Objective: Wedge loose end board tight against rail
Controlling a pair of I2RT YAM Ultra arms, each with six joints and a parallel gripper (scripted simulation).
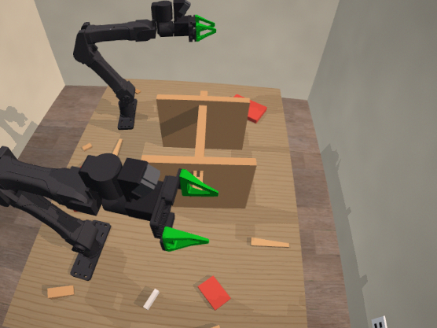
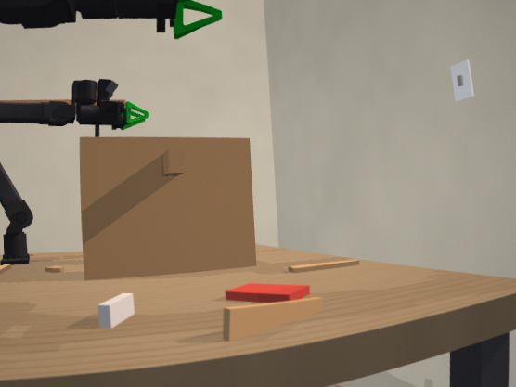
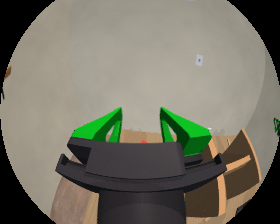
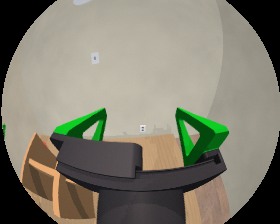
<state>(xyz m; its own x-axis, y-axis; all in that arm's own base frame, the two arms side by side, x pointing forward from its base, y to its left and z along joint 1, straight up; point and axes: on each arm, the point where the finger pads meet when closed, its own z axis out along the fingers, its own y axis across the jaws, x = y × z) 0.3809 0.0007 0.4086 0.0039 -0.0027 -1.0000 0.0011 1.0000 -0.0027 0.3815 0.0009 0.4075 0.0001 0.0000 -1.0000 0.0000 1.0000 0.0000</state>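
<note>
The light wooden rail lies 390 mm to the left of my right hand, 210 mm below it and 30 mm behind it. Also, from my right hand: white block: 400 mm below, 160 mm behind, 80 mm to the right.
Now: left hand 360 mm to the left of the light wooden rail, 210 mm above it and 30 mm past it. From my left hand the other things lie so: white block 820 mm to the right, 400 mm below, 160 mm behind.
</note>
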